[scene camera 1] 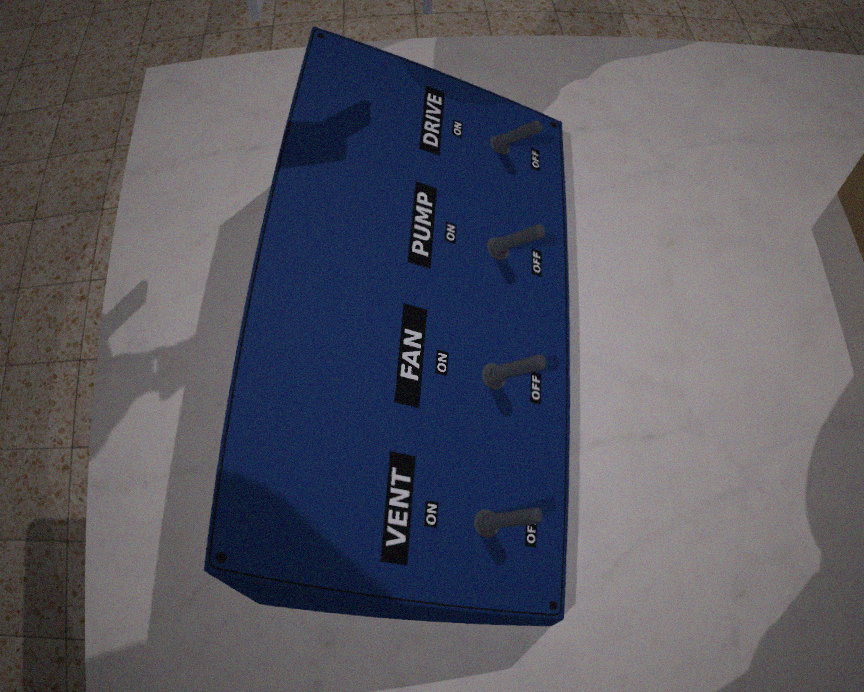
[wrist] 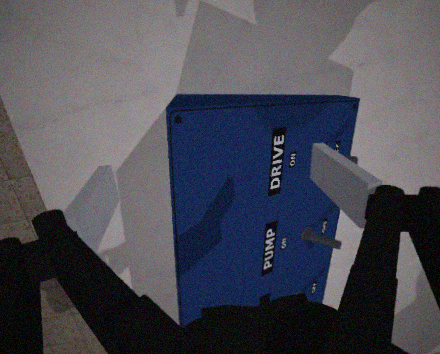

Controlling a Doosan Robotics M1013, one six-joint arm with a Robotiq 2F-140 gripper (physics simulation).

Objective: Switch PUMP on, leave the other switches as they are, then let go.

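Places are measured from the arm's base along level axes (x right, y ahead, z up), in centimetres.
Pixels of known places: gripper, fingertip midpoint: (scene camera 1: 341, 5) (wrist: 215, 171).
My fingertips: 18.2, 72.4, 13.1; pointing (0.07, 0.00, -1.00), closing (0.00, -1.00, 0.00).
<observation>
Ahead of a thing's pixels: the offset from my fingertips to its top centre, as dx, dy, dz. Level surfaces: height alone.
A blue switch panel (scene camera 1: 317, 288) (wrist: 215, 150) carries several grey levers. The PUMP lever {-16.6, -15.0, -10.8} (scene camera 1: 516, 241) (wrist: 322, 238) tilts to its OFF side. The DRIVE lever {-4.6, -16.1, -10.8} (scene camera 1: 517, 136) (wrist: 354, 159), FAN lever {-28.5, -14.0, -10.8} (scene camera 1: 514, 371) and VENT lever {-40.5, -12.9, -10.8} (scene camera 1: 510, 520) also tilt to OFF. My gripper (wrist: 215, 171) (scene camera 1: 341, 7) is open and empty, with its fingers wide apart above the DRIVE end of the panel. In the wrist view the right finger hides most of the DRIVE lever, and the gripper body hides most of the FAN lever and the VENT end.
The panel stands on a pale marbled table top {dz -23.9} (scene camera 1: 692, 288) (wrist: 75, 100). Speckled floor tiles (scene camera 1: 43, 252) (wrist: 12, 165) show beyond the table edge. Shadows of the arm and gripper fall across the panel and the table. A brown patch shows at the right edge of the scene view.
</observation>
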